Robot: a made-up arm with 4 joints. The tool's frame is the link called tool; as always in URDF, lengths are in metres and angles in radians.
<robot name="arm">
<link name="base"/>
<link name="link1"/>
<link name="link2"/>
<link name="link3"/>
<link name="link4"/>
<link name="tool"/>
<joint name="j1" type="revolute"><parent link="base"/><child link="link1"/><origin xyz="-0.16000 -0.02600 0.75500"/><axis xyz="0 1 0"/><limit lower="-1.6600" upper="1.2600" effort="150" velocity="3.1"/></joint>
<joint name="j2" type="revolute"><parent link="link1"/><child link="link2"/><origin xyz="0.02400 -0.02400 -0.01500"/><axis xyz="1 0 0"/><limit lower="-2.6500" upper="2.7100" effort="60" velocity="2.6"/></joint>
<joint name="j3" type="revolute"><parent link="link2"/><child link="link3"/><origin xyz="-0.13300 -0.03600 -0.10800"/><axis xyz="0 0 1"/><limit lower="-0.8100" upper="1.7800" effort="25" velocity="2.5"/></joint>
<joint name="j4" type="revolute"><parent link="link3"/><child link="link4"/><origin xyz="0.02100 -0.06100 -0.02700"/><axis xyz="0 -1 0"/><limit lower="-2.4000" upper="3.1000" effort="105" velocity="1.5"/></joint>
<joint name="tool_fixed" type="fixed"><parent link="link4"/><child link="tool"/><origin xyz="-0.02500 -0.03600 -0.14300" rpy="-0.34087 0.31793 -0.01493"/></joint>
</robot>
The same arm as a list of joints. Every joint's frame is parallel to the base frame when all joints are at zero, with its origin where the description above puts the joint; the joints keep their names.
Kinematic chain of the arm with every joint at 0, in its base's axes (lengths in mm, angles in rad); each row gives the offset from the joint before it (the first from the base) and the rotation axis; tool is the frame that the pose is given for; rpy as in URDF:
j1: xyz -160 -26 755 axis +y
j2: xyz 24 -24 -15 axis +x
j3: xyz -133 -36 -108 axis +z
j4: xyz 21 -61 -27 axis -y
tool: xyz -25 -36 -143 rpy -0.3409 0.3179 -0.0149
Joint limits (rad, base to tool): -1.66..1.26 -2.65..2.71 -0.81..1.78 -2.4..3.1

